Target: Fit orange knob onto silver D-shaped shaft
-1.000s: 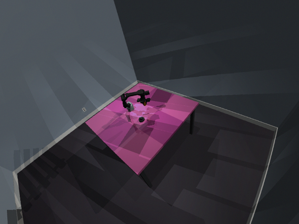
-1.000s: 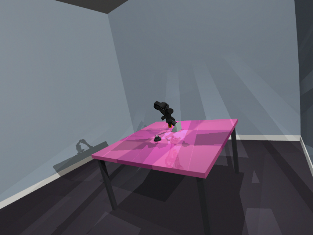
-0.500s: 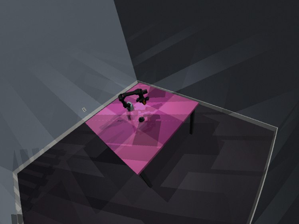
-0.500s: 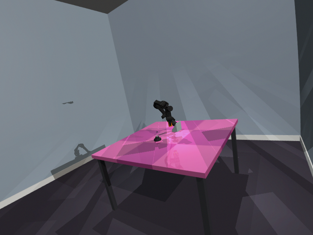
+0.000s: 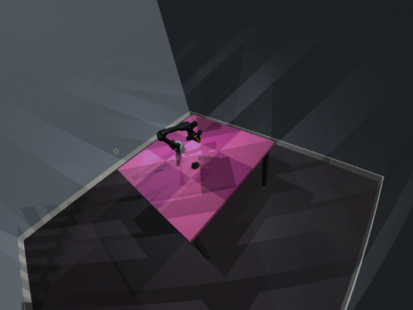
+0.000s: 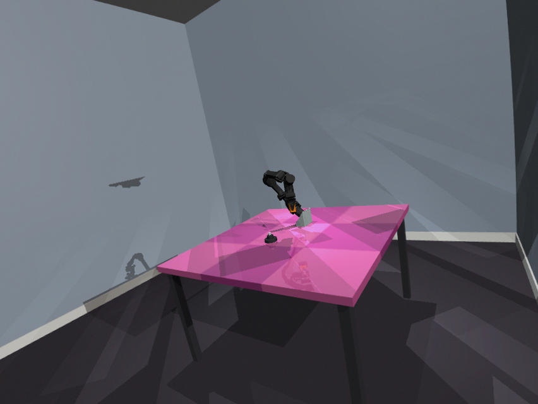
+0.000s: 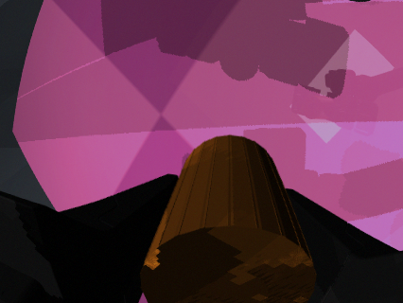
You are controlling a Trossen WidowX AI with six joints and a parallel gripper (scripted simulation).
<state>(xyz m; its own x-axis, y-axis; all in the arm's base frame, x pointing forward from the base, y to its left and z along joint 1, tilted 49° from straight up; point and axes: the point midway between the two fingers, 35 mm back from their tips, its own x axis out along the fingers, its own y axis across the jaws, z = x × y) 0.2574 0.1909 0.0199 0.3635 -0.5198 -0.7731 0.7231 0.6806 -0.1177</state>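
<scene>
Now: the orange knob 30 mm above my gripper tip, 10 mm to the right of it and 10 mm behind it. From my gripper tip the other things lie so: round black pedestal: 170 mm to the right, 150 mm below, 70 mm ahead.
</scene>
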